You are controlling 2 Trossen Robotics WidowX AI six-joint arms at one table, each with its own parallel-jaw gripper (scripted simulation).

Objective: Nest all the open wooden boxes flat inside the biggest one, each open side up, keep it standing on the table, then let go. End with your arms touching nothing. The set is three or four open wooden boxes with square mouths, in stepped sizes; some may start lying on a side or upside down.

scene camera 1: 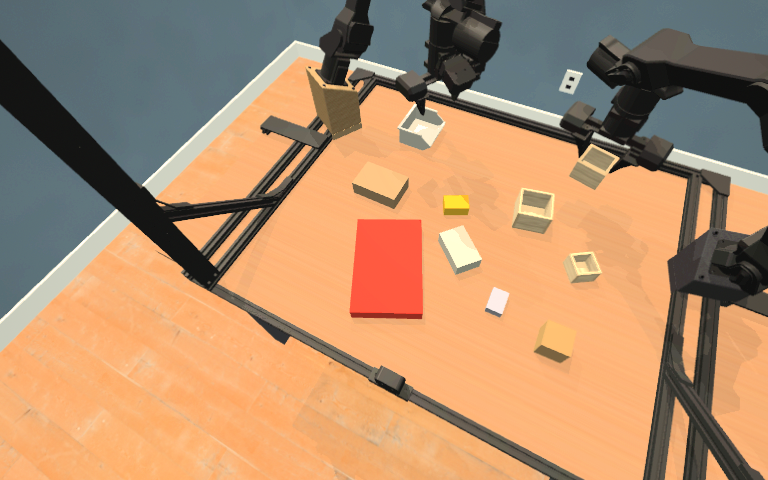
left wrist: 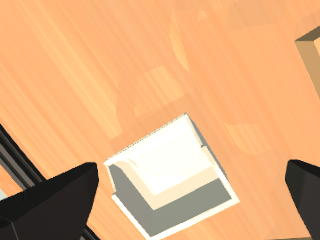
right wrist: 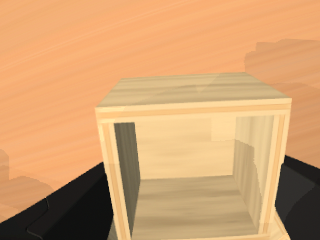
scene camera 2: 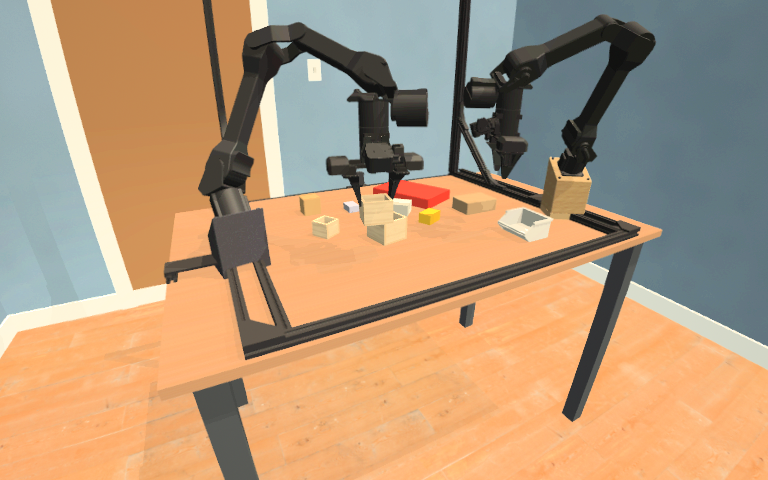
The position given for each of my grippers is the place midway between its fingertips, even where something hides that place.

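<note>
My left gripper (scene camera 1: 437,107), (left wrist: 192,171), (scene camera 2: 500,174). My right gripper (scene camera 1: 594,164). Biggest wooden box (scene camera 1: 536,202), (scene camera 2: 385,234); out of frame in the left wrist view. Smallest wooden box (scene camera 1: 580,267); out of frame in the left wrist view. Middle-sized wooden box (scene camera 1: 594,156), (right wrist: 204,149), (scene camera 2: 380,212).
</note>
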